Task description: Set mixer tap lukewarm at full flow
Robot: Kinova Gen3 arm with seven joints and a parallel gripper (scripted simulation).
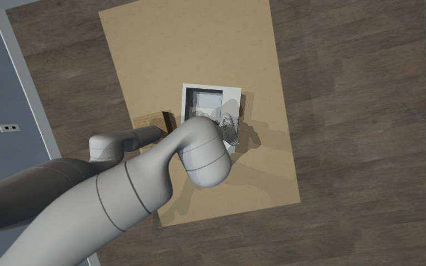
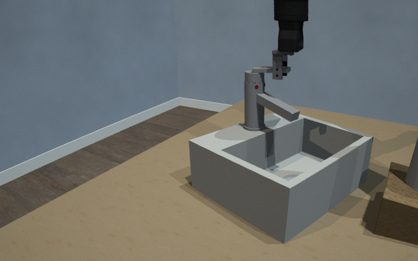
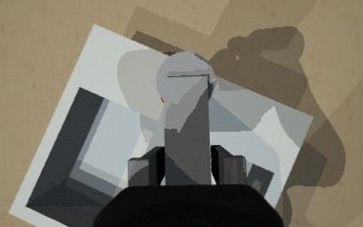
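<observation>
The flat lever is 20 mm ahead of my hand. Round my hand: grey square sink 50 mm behind, 50 mm to the left, 230 mm below; then grey mixer tap 40 mm ahead, 10 mm to the left, 50 mm below.
</observation>
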